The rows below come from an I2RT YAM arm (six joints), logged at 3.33 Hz.
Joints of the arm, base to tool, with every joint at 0 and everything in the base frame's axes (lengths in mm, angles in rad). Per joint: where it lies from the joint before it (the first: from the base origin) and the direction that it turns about. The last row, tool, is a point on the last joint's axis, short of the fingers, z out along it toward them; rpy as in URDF.
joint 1: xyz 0 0 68 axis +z
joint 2: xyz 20 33.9 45.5 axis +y
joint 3: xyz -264 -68.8 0 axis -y
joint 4: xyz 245 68.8 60 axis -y
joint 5: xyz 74 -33.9 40.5 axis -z
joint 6: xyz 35.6 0 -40.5 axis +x
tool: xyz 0 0 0 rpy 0 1.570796 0
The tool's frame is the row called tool.
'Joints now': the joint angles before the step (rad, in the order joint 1, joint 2, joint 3, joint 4, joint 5, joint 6). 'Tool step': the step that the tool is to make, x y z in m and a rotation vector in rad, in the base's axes. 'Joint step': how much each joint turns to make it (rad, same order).
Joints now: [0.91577, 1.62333, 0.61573, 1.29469, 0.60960, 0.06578]
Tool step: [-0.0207, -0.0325, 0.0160, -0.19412, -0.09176, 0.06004]
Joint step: [-0.02757, -0.21395, -0.11742, -0.09617, -0.13883, -0.18608]
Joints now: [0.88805, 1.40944, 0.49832, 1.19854, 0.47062, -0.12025]
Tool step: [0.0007, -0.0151, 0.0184, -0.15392, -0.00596, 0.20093]
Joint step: [-0.07487, -0.15911, 0.02153, -0.28043, -0.29277, -0.04025]
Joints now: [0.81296, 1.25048, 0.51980, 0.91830, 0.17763, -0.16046]
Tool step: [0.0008, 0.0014, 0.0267, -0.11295, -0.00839, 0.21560]
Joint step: [-0.03273, -0.07058, 0.10633, -0.25001, -0.25825, -0.04660]
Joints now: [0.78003, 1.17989, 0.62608, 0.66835, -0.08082, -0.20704]
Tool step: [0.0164, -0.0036, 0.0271, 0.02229, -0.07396, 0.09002]
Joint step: [-0.07165, 0.02568, 0.09739, -0.00355, -0.16482, -0.00954]
